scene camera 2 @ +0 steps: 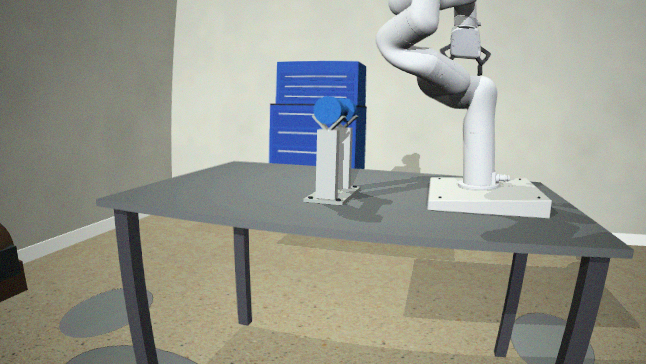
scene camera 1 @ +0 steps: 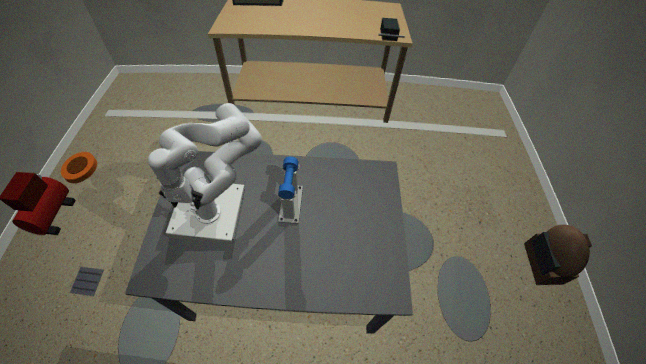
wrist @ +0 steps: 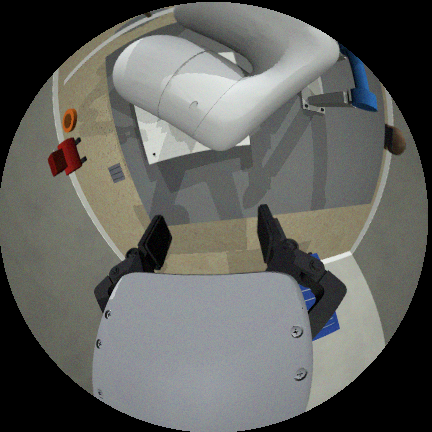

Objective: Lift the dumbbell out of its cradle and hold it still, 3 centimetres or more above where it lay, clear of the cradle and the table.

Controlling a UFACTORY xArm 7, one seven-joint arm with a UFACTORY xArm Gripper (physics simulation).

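Seen in the pictures: gripper, between the fingertips: (scene camera 1: 187, 205) (wrist: 209, 222); arm's base, origin of its link: (scene camera 2: 478, 185) (scene camera 1: 208, 212).
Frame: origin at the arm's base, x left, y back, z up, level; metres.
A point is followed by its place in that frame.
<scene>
The blue dumbbell (scene camera 1: 289, 177) @(x 0.137, y -0.396, z 0.211 m) (scene camera 2: 328, 111) @(x 0.243, y -0.375, z 0.190 m) (wrist: 361, 80) lies level in the V-shaped rests on top of the pale cradle (scene camera 1: 288, 211) @(x 0.059, y -0.399, z 0.041 m) (scene camera 2: 327, 162) @(x 0.240, y -0.376, z 0.063 m) (wrist: 330, 100) @(x 0.062, y -0.372, z 0.090 m). The cradle's base plate stands on the grey table (scene camera 1: 350, 240) @(x -0.001, y -0.714, z -0.037 m) (scene camera 2: 225, 190) @(x 0.247, y -0.680, z -0.037 m) (wrist: 345, 165) @(x -0.137, y -0.626, z -0.037 m). My gripper (scene camera 1: 185, 202) @(x -0.146, y -0.063, z 0.326 m) (scene camera 2: 463, 71) @(x -0.146, y -0.063, z 0.326 m) (wrist: 209, 222) @(x -0.146, y -0.063, z 0.326 m) is open and empty. It is high over the area of the arm's base, well to the side of the dumbbell and apart from it. In the scene camera 2 view, the arm hides part of the fingers.
The arm's white base plate (scene camera 1: 185, 227) @(x -0.105, y 0.078, z 0.008 m) (scene camera 2: 490, 205) @(x 0.186, y 0.036, z -0.015 m) (wrist: 155, 147) @(x -0.105, y 0.127, z 0.011 m) is on the table beside the cradle. The folded arm (wrist: 200, 95) @(x -0.041, y -0.060, z 0.311 m) crosses the wrist view between gripper and cradle. A wooden bench (scene camera 1: 320, 22) and a blue cabinet (scene camera 2: 295, 82) stand away from the table.
</scene>
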